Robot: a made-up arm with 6 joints. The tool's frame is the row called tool. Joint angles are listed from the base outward.
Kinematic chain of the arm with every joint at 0, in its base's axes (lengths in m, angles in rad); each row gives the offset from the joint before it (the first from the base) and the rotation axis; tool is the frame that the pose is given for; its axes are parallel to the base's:
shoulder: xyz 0 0 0.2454 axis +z
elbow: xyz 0 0 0 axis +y
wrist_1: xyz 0 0 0.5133 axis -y
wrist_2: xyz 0 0 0 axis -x
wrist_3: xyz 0.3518 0 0 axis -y
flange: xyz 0 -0.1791 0 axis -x
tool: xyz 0 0 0
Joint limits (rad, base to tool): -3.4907..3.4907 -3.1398..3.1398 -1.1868..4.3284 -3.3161..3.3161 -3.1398..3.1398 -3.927..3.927
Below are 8 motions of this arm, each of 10 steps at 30 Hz.
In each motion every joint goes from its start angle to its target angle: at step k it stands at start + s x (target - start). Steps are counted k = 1, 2, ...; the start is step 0. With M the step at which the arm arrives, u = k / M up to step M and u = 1 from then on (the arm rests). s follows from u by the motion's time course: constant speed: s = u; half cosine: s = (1 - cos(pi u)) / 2; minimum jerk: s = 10 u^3 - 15 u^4 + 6 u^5.
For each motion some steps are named. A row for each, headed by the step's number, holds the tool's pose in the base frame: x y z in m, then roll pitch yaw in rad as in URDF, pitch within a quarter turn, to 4 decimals.
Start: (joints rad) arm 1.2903 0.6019 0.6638 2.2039 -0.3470 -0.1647
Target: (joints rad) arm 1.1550 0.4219 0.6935 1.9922 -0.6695 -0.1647
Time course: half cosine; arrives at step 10
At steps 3, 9, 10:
3: 0.0900 0.6105 0.8639 -1.9177 -0.3238 0.9024
9: 0.1360 0.4957 0.9627 -1.5787 -0.4701 0.4801
10: 0.1371 0.4918 0.9655 -1.5668 -0.4723 0.4658

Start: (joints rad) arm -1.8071 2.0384 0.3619 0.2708 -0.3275 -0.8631
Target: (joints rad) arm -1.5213 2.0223 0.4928 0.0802 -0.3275 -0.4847
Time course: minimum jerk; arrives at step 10
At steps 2, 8, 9, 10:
2: -0.2714 -0.4210 -0.3401 -2.3613 1.1487 1.5541
8: -0.1621 -0.4951 -0.3301 -2.6247 1.2759 1.7048
9: -0.1552 -0.4984 -0.3296 -2.6421 1.2832 1.7107
10: -0.1540 -0.4990 -0.3295 -2.6452 1.2844 1.7117

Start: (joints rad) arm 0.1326 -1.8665 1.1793 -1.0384 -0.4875 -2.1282
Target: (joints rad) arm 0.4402 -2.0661 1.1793 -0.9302 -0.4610 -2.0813
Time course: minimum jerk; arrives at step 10
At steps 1, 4, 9, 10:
1: -0.8067 -0.2017 0.2816 0.1173 -0.3257 2.8372
4: -0.7835 -0.2824 0.2275 0.0420 -0.2798 2.9553
9: -0.6944 -0.4429 0.1093 -0.1152 -0.1739 -3.0750
10: -0.6930 -0.4447 0.1078 -0.1171 -0.1725 -3.0718

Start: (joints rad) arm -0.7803 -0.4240 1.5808 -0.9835 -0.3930 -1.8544
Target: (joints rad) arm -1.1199 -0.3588 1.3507 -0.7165 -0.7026 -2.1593
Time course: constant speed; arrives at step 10
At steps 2, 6, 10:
2: -0.2128 0.0794 1.0959 0.9705 -1.2001 0.9582
6: -0.1872 0.0617 1.0948 1.5862 -1.1294 0.2355
10: -0.1705 0.0423 1.0907 1.9987 -0.9670 -0.2756

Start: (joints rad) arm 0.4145 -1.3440 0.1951 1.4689 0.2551 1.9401
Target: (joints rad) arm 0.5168 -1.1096 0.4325 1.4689 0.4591 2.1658
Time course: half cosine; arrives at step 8
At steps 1, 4, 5, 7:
1: -0.6012 -0.2873 0.7225 1.3147 -1.3093 1.9734
4: -0.5732 -0.3084 0.7755 1.1751 -1.2156 2.0573
5: -0.5600 -0.3159 0.7969 1.1223 -1.1766 2.0870
7: -0.5397 -0.3249 0.8265 1.0504 -1.1215 2.1261

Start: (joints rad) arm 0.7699 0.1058 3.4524 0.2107 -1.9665 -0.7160
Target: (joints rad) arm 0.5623 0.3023 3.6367 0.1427 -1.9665 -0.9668
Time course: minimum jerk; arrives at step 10
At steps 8, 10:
8: -0.0658 -0.2536 0.6438 1.5820 -1.3249 -0.0126
10: -0.0642 -0.2500 0.6430 1.5816 -1.3264 -0.0109

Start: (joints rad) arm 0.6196 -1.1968 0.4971 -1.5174 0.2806 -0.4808
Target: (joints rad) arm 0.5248 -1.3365 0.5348 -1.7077 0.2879 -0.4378
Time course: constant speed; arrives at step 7
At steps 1, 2, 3, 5, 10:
1: -0.2903 -0.2069 0.7978 -2.1790 -1.2499 -1.4578
2: -0.3065 -0.2061 0.7912 -2.1111 -1.2403 -1.5145
3: -0.3227 -0.2050 0.7843 -2.0454 -1.2304 -1.5689
5: -0.3553 -0.2014 0.7694 -1.9206 -1.2094 -1.6713
10: -0.3878 -0.1963 0.7531 -1.8033 -1.1873 -1.7662

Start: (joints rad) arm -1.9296 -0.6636 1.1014 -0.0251 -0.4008 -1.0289
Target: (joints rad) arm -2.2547 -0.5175 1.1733 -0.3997 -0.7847 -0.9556
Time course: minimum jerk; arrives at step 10
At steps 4, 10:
4: -0.0109 0.3757 1.0150 0.9354 -1.2162 -1.8249
10: 0.0155 0.2801 1.0491 0.8810 -0.8954 -1.7993

